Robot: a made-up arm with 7 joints.
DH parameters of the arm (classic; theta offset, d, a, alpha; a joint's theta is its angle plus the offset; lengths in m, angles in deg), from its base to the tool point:
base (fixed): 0 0 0 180
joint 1: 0 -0.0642 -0.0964 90
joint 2: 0 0.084 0.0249 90
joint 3: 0 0.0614 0.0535 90
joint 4: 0 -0.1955 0.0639 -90
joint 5: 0 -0.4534 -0.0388 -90
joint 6: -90 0.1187 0.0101 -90
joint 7: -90 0.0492 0.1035 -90
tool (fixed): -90 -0.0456 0 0
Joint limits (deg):
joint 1: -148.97..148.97
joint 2: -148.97..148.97
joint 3: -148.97..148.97
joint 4: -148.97..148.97
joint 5: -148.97..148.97
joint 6: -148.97..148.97
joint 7: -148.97..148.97
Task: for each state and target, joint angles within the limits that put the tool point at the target. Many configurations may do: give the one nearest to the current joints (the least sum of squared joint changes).
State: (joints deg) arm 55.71 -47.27 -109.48 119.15 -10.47 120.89 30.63
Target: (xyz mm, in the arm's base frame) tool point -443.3 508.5 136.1
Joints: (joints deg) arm 105.45 -56.02 -140.58 116.14 2.56 124.93 19.57
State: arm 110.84 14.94 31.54 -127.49 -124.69 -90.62 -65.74
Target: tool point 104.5 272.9 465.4
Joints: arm 107.49 12.46 25.84 -145.12 -120.78 -71.67 -67.37
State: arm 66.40 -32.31 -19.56 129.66 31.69 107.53 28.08
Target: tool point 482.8 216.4 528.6
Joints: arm 36.55 -30.50 4.19 122.18 39.11 111.65 18.23
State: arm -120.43 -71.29 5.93 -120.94 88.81 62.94 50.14
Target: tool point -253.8 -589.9 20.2
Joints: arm -98.40 -62.88 -5.17 -114.04 94.72 50.91 58.51
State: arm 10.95 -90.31 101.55 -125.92 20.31 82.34 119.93
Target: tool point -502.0 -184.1 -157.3
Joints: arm 19.88 -87.47 99.43 -131.74 21.78 81.47 120.54
